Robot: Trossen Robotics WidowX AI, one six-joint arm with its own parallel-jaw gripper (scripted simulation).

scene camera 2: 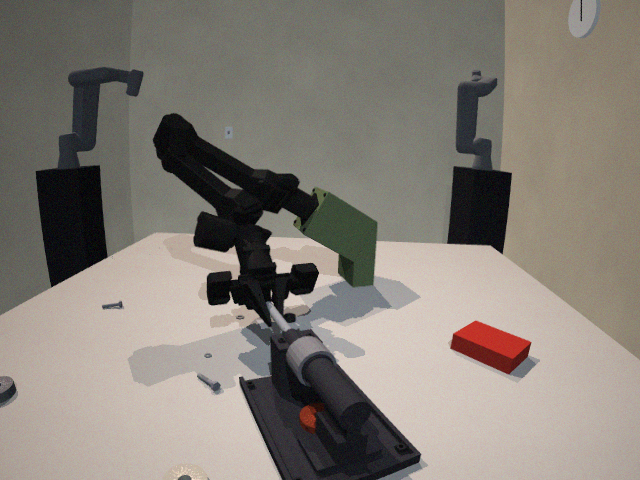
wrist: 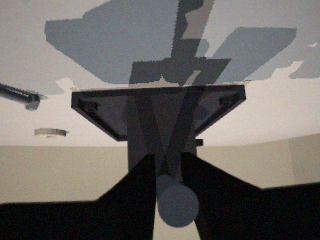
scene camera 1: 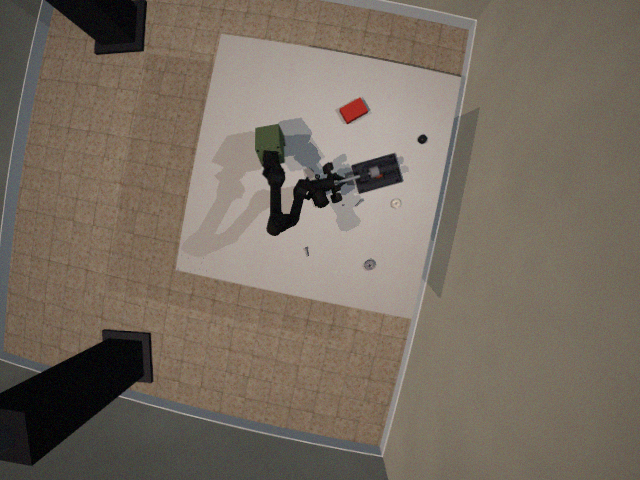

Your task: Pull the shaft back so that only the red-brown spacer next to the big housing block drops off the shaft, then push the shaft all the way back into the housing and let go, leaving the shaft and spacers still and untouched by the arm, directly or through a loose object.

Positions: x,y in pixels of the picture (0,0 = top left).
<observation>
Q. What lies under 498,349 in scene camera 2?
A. A red block.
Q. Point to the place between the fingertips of the gripper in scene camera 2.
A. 276,325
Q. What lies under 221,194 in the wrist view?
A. The gripper.
</observation>
